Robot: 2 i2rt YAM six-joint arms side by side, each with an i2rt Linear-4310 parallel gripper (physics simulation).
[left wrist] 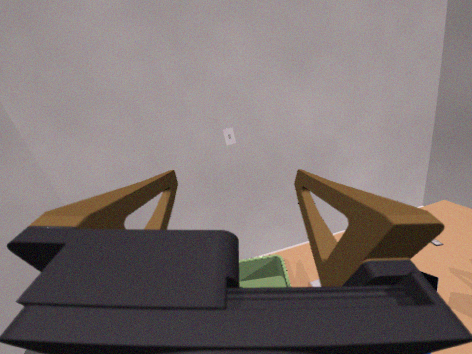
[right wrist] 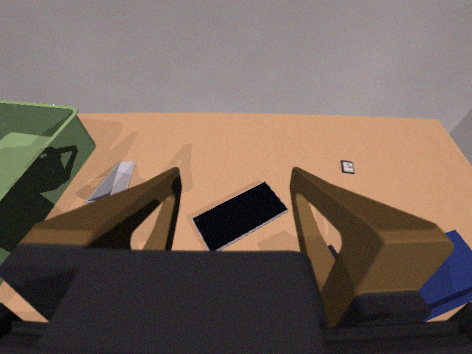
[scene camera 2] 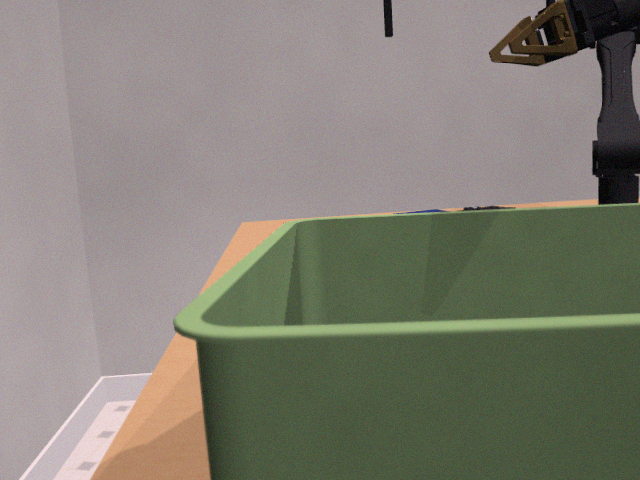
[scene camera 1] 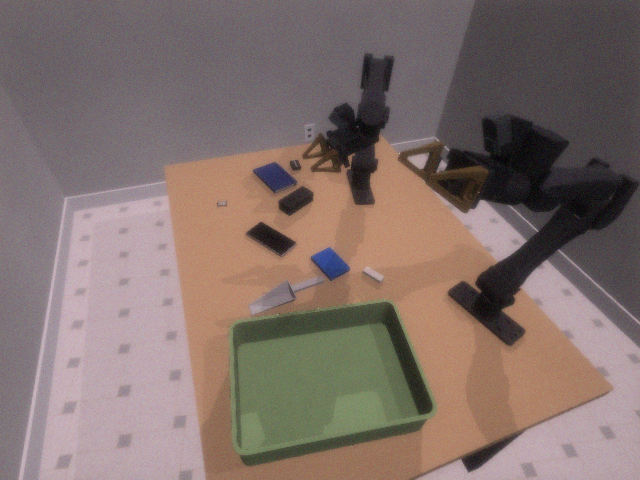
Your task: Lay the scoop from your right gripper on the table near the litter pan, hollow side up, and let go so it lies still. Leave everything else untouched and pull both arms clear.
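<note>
The grey scoop lies on the table, hollow side up, beside the green litter pan and apart from it. Its handle points toward the blue box; the gap there is too small to judge. My right gripper is partly open and empty, raised near the far end of the table, well away from the scoop; it also shows in scene camera 2. My left gripper is wide open and empty, high at the table's right side.
A white block lies right of the blue box. Farther back are a black phone, a black box, a dark blue book, a small card and a small black item.
</note>
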